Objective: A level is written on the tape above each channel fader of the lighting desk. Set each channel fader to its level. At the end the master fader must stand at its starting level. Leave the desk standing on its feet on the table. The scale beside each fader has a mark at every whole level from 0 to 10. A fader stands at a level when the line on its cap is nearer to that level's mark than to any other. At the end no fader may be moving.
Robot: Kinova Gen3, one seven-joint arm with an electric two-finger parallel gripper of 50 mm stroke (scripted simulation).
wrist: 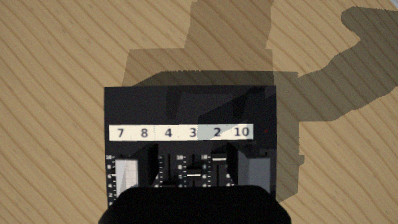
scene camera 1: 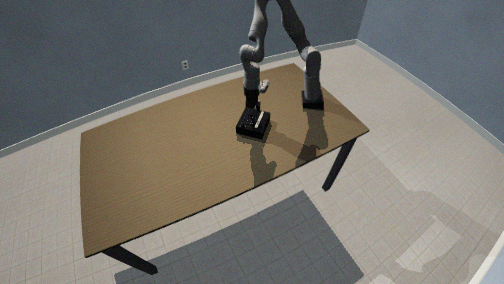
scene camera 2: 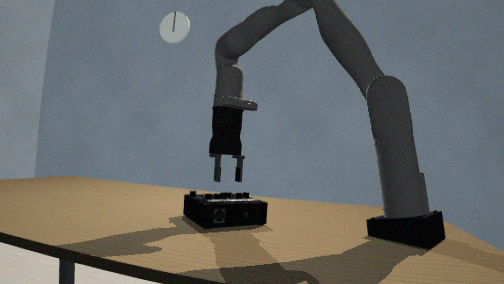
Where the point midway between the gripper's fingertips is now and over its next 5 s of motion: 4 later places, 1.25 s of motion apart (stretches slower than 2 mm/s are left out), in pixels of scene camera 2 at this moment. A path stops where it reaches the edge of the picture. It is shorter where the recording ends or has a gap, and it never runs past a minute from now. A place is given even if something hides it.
My gripper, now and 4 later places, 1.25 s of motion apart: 227,181; 227,188; 226,194; 225,196; 222,195
